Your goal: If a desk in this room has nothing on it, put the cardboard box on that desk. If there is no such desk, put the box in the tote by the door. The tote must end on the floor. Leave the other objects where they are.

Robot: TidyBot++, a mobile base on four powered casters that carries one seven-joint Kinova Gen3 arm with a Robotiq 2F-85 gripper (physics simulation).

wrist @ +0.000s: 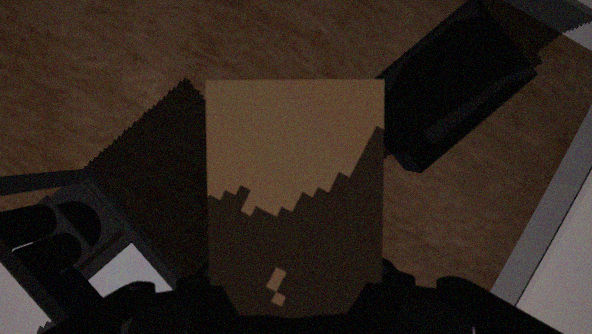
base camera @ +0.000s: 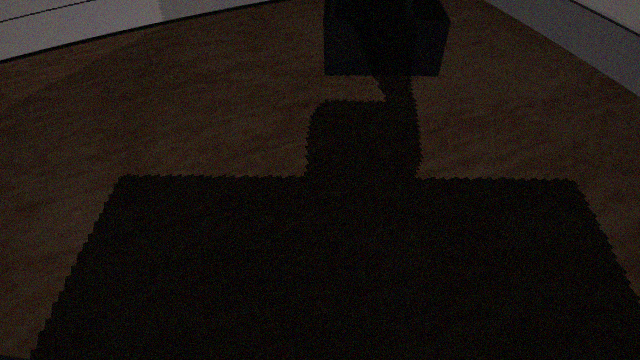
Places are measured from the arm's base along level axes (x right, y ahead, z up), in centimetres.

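Pixels of known places: gripper, fingertip midpoint: [wrist: 297, 269].
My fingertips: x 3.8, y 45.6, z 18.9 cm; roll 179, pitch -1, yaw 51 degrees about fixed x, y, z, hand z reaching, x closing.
Note:
Ahead of a thing's pixels: the offset from my fingertips to its top centre. Level surfaces: height alone.
The cardboard box @(dx -2.9, dy +2.4, dz +5.1 cm) [wrist: 295, 145] is a plain brown box in the middle of the wrist view, its lower part in shadow. My gripper [wrist: 297, 269] is shut on it at the bottom of that view; the fingertips are dark and partly hidden. A dark blue container that looks like the tote @(dx +4.7, dy +34.5, dz -48.5 cm) [base camera: 345, 50] [wrist: 450, 127] stands on the floor, at the top of the base view and at the upper right of the wrist view. The held box hides part of it in the wrist view. The gripper does not show in the base view. No desk shows.
Pale walls with baseboards [base camera: 590, 50] [wrist: 530, 225] meet the brown floor @(dz -58.5 cm) [base camera: 200, 125] [wrist: 125, 40] behind and to the right of the tote. A large dark shadow lies across the floor. Part of my base [wrist: 107, 220] shows at the wrist view's lower left.

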